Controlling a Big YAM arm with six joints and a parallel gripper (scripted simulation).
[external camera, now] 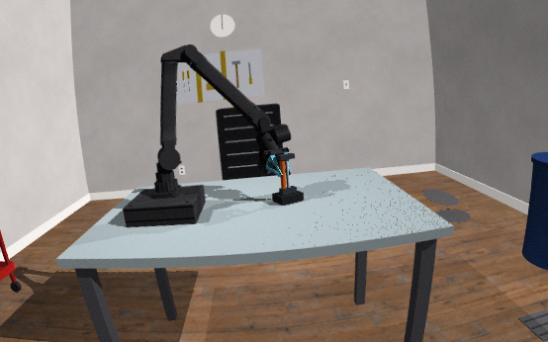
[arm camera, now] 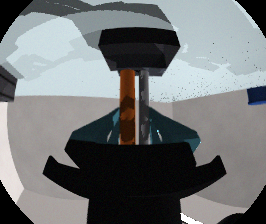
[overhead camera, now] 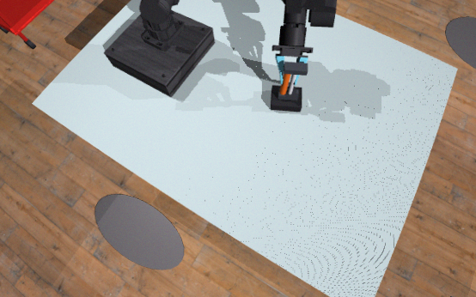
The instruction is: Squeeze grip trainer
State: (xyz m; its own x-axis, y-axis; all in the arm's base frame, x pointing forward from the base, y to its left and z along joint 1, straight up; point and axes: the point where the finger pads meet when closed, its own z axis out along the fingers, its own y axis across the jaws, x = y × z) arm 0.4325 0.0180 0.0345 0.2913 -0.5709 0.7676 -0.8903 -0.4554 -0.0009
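Now: the thin grey bar 10 mm ahead of my hand. The rest, counted from my hand: grip trainer: 10 mm below, 10 mm ahead.
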